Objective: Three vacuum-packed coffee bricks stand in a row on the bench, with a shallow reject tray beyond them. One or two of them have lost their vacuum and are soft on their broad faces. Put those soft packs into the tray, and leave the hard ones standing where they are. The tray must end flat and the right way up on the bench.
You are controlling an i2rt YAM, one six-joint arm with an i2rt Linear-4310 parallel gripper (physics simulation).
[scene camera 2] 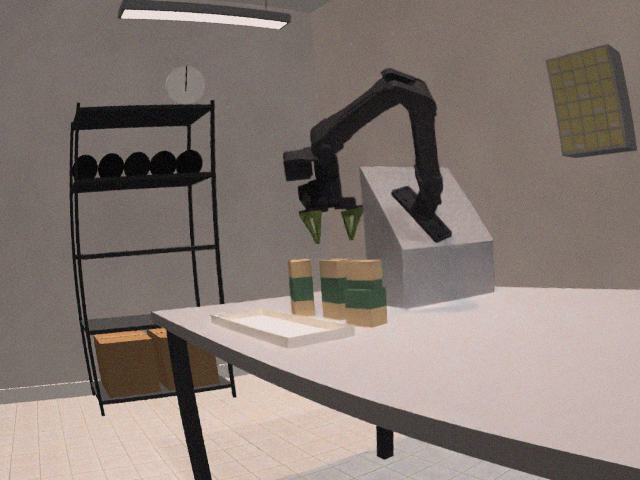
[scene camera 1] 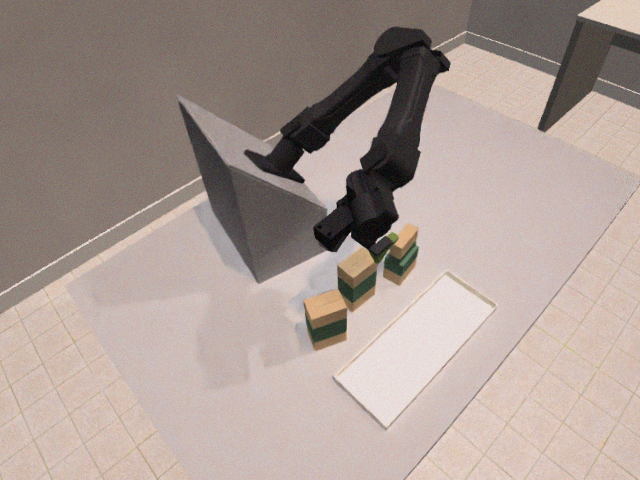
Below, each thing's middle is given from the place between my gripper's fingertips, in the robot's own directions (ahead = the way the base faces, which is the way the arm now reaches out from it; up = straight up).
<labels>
Right now my hand is 18 cm short of the shallow white tray [scene camera 1: 389,373], 17 cm above it and 1 cm to the right of it.
</labels>
